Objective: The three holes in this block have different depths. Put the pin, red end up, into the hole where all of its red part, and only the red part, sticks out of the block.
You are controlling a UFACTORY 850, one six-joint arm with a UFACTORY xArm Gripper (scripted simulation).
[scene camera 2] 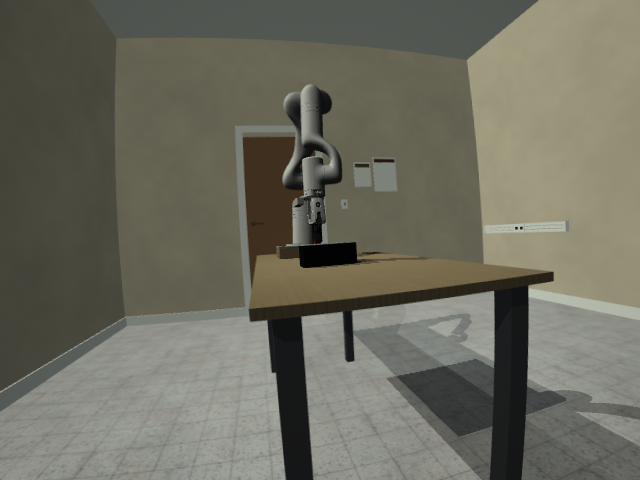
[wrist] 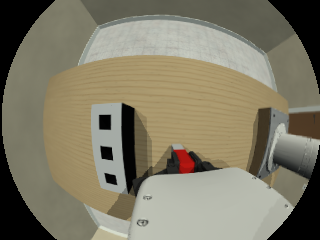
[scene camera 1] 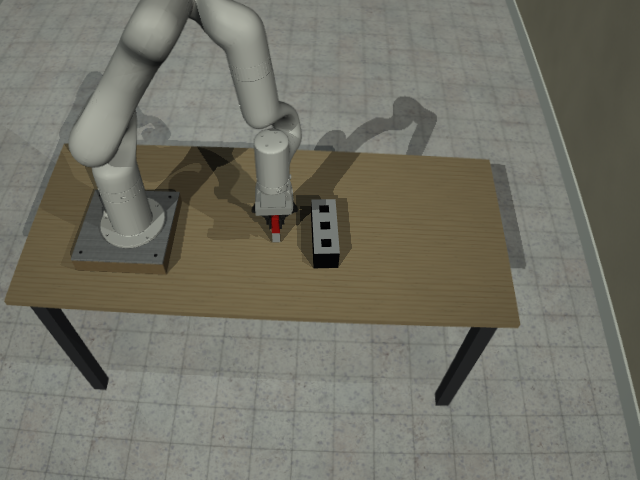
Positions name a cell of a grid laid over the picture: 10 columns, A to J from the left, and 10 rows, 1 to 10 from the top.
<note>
In view: the gripper (wrist: F7) and a block (scene camera 1: F6).
The block also shows in scene camera 2 (scene camera 2: F6) and in the wrist view (wrist: D6).
</note>
